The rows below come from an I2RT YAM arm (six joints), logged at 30 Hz.
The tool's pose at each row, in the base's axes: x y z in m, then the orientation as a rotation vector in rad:
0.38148 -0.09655 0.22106 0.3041 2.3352 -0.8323
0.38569 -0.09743 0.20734 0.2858 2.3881 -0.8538
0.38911 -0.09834 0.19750 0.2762 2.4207 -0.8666
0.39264 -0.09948 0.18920 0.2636 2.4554 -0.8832
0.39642 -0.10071 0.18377 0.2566 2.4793 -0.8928
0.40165 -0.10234 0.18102 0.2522 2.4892 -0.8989
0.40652 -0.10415 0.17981 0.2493 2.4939 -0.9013
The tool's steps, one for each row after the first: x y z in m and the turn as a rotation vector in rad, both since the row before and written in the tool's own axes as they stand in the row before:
0.00544 0.00771 0.01084 0.0025 0.0452 -0.0357
0.00302 0.00562 0.00829 0.0017 0.0285 -0.0206
0.00171 0.00475 0.00756 0.0034 0.0302 -0.0242
-0.00036 0.00328 0.00587 0.0014 0.0211 -0.0150
-0.00314 0.00198 0.00488 0.0018 0.0087 -0.0077
-0.00365 0.00086 0.00379 0.0003 0.0038 -0.0040

